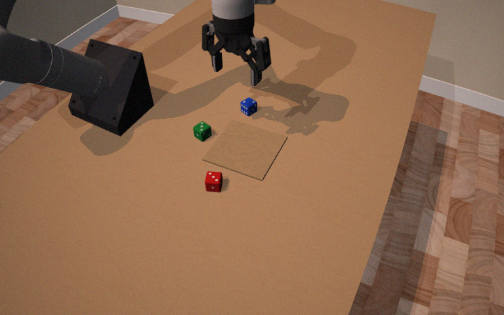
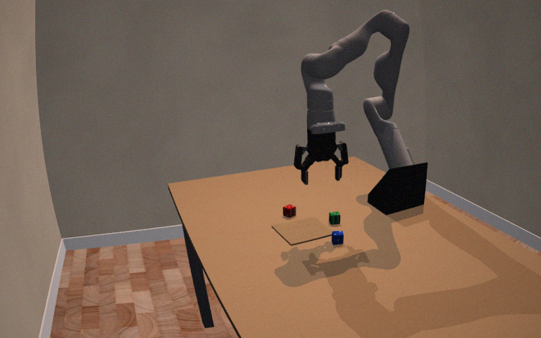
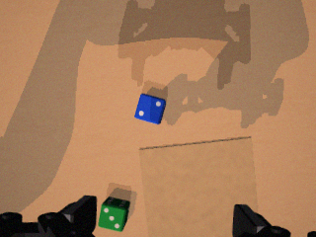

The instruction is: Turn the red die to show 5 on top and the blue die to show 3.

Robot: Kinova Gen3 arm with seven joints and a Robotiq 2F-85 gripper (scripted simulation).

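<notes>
Right now my hand is 16 cm to the left of the red die, 15 cm above it and 5 cm short of it. From my hand the other things lie so: thin tan mat: 16 cm below, 4 cm ahead, 3 cm to the right; blue die: 15 cm below, 7 cm to the left, 3 cm behind; green die: 15 cm below, 6 cm to the right, 6 cm behind.
</notes>
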